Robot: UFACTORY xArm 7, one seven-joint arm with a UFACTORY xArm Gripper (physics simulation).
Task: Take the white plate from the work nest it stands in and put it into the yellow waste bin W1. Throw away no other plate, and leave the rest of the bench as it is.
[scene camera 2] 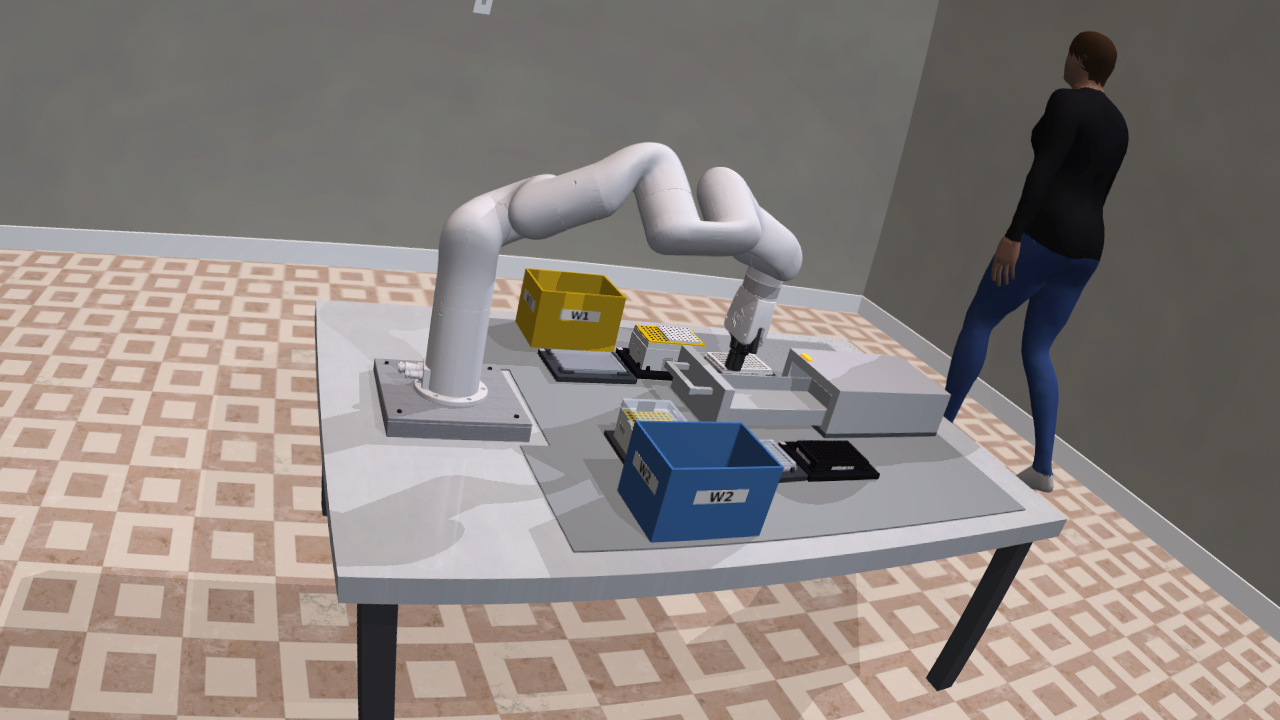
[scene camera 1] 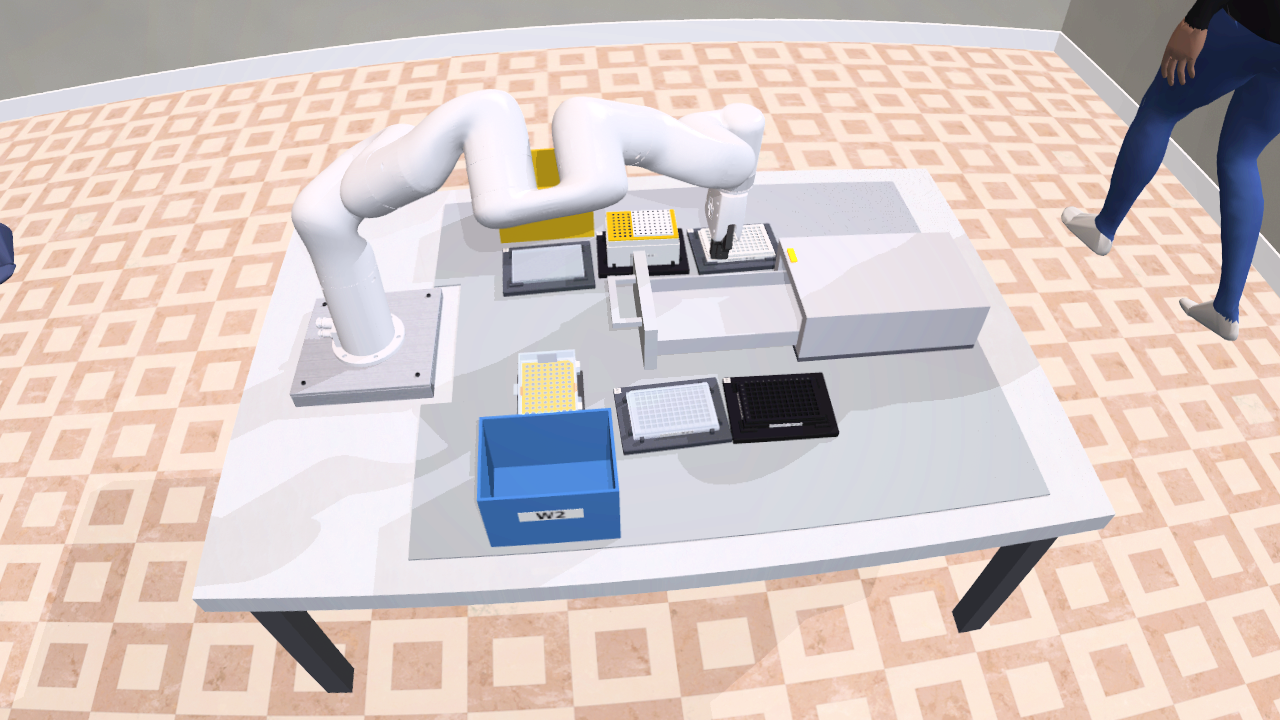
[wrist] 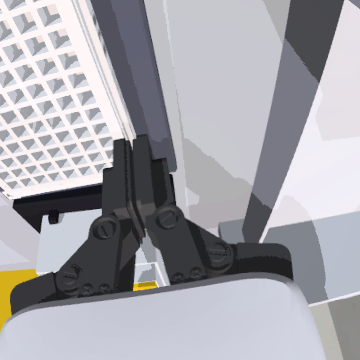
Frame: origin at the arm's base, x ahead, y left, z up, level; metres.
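Seen in the pictures: gripper, fingertip midpoint: [scene camera 2: 732, 369] [scene camera 1: 718, 256] [wrist: 136, 156]; arm's base, link origin: [scene camera 2: 450, 390] [scene camera 1: 369, 340].
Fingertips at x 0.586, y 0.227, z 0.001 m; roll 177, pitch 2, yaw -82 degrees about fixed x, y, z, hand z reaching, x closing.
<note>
Pixels of each thing's top centre, then the offset from my fingertips to it. "*": a spot on its surface instead.
- white plate, top centre: [wrist: 12, 107] [scene camera 1: 736, 239] [scene camera 2: 739, 360] 0.036 m ahead, 0.050 m left, 0.000 m up
- yellow bin W1, top centre: [scene camera 1: 542, 168] [scene camera 2: 574, 282] 0.326 m back, 0.134 m left, 0.093 m up
- drawer, surface spot: [scene camera 1: 725, 313] * 0.008 m ahead, 0.137 m right, 0.009 m down
- grey cabinet, surface spot: [scene camera 1: 895, 273] * 0.290 m ahead, 0.113 m right, 0.075 m up
- yellow-and-white rack, top centre: [wrist: 117, 312] [scene camera 1: 641, 222] [scene camera 2: 670, 333] 0.138 m back, 0.029 m left, 0.050 m up
- yellow rack, top centre: [scene camera 1: 547, 381] [scene camera 2: 660, 416] 0.265 m back, 0.348 m right, 0.051 m up
- blue bin W2, top centre: [scene camera 1: 546, 452] [scene camera 2: 709, 444] 0.246 m back, 0.505 m right, 0.093 m up
- black plate, top centre: [scene camera 1: 781, 398] [scene camera 2: 833, 451] 0.086 m ahead, 0.327 m right, 0.000 m up
The white plate [scene camera 1: 751, 240] [scene camera 2: 759, 360] [wrist: 45, 95], with a grid of square wells, sits in its dark grey work nest [scene camera 1: 751, 265] [wrist: 137, 65] behind the open drawer. My gripper [scene camera 1: 719, 254] [scene camera 2: 734, 365] [wrist: 136, 156] is shut with nothing between the fingers. Its tips point down at the plate's long edge on the drawer side, near its left end; whether they touch the plate or the nest I cannot tell. The yellow bin W1 [scene camera 1: 546, 227] [scene camera 2: 572, 327] [wrist: 12, 297] stands at the back left, partly hidden by the arm in scene camera 1.
The drawer [scene camera 1: 725, 313] [scene camera 2: 774, 398] stands open from the grey cabinet [scene camera 1: 895, 273]. A yellow-and-white rack [scene camera 1: 642, 223] and a pale plate [scene camera 1: 547, 264] stand left of the white plate. In front are a yellow rack [scene camera 1: 548, 385], blue bin W2 [scene camera 1: 550, 470], another pale plate [scene camera 1: 673, 408] and a black plate [scene camera 1: 780, 398].
</note>
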